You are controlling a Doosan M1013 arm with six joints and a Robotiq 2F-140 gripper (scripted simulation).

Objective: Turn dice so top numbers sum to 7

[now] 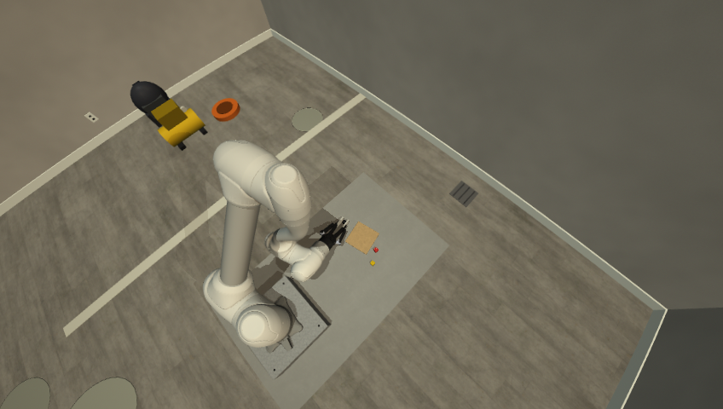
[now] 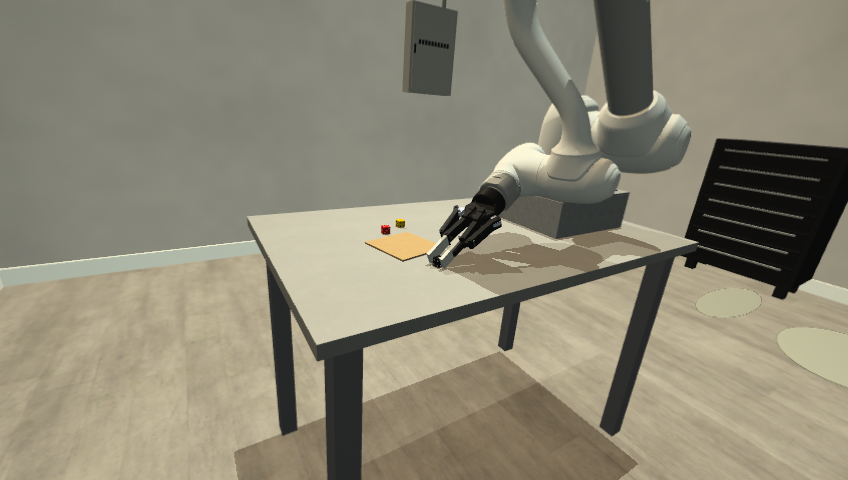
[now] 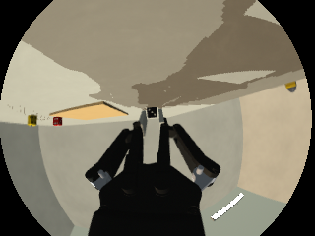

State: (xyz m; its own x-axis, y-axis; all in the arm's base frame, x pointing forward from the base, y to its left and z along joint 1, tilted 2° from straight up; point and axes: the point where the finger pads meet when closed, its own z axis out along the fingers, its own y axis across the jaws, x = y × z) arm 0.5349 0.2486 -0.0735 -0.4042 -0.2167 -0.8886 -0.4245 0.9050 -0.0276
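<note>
My gripper is now 20 mm above the small white die, 10 mm to the right of it and 10 mm short of it. Round my hand: tan mat (130 mm to the right, 40 mm ahead, 30 mm below); then yellow die (270 mm to the right, 20 mm below); then red die (230 mm to the right, 60 mm ahead, 20 mm below).
</note>
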